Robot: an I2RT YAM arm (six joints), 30 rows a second.
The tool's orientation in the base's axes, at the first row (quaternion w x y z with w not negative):
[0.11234 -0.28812 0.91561 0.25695]
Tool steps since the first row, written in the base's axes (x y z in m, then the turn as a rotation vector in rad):
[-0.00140 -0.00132 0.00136 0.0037 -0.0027 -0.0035]
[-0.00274 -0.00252 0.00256 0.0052 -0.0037 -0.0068]
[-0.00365 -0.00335 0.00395 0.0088 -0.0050 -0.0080]
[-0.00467 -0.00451 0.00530 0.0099 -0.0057 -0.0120]
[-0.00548 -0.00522 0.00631 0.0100 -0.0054 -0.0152]
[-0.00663 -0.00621 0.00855 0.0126 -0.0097 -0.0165]
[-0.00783 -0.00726 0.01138 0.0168 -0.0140 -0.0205]
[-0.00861 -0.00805 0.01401 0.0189 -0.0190 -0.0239]
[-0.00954 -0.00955 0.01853 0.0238 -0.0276 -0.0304]
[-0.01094 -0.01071 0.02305 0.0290 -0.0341 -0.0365]
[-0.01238 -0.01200 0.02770 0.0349 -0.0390 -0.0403]
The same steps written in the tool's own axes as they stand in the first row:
[0.00127 0.00044 -0.00193 -0.0005 -0.0055 0.0017]
[0.00249 0.00087 -0.00366 -0.0001 -0.0084 0.0040]
[0.00313 0.00139 -0.00533 -0.0019 -0.0119 0.0046]
[0.00402 0.00172 -0.00715 -0.0011 -0.0147 0.0076]
[0.00465 0.00210 -0.00843 -0.0002 -0.0158 0.0105]
[0.00525 0.00299 -0.01091 0.0002 -0.0209 0.0094]
[0.00572 0.00411 -0.01393 0.0002 -0.0280 0.0108]
[0.00579 0.00507 -0.01661 0.0021 -0.0341 0.0111]
[0.00565 0.00640 -0.02128 0.0045 -0.0456 0.0122]
[0.00573 0.00824 -0.02579 0.0055 -0.0557 0.0142]
[0.00585 0.01006 -0.03048 0.0044 -0.0642 0.0151]

